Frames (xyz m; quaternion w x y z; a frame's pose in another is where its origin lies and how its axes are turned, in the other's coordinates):
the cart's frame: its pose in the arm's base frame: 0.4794 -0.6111 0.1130 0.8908 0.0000 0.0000 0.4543
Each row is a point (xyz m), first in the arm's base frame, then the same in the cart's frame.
Working: the arm's base frame: its pose in the cart's frame: 0.2132 0.7469 -0.1130 0.8908 0.0000 0.0000 -0.4543

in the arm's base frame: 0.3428 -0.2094 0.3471
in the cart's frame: 0.2449 0.3464 0.2341
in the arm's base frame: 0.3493 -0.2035 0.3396
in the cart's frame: 0.2535 0.3446 0.2266
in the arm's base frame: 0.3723 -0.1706 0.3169
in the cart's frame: 0.2937 0.3453 0.2039
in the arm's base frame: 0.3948 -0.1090 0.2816
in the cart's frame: 0.3567 0.3633 0.1686
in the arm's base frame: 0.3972 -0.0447 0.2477
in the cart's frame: 0.4102 0.3991 0.1347
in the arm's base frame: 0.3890 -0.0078 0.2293
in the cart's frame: 0.4353 0.4274 0.1163
